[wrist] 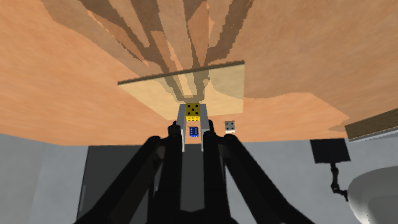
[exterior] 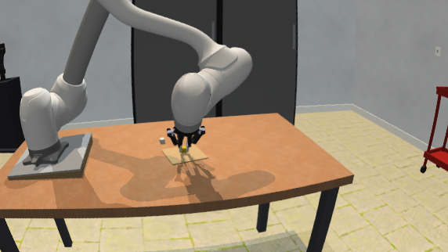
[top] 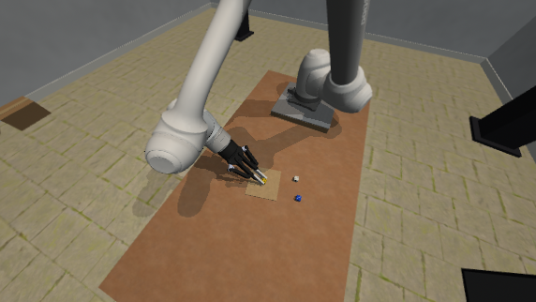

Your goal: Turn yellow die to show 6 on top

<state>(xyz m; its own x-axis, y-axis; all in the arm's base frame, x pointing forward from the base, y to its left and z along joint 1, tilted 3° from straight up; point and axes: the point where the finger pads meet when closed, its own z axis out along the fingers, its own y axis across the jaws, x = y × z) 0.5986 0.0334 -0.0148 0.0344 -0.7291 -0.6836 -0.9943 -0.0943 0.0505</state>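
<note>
Now: hand 20 mm to the right of the yellow die and 20 mm above it. From my hand the other things lie so: tan mat 20 mm to the left, 40 mm below; blue die 20 mm behind, 190 mm to the left, 30 mm below; white die 90 mm behind, 140 mm to the left, 30 mm below.
</note>
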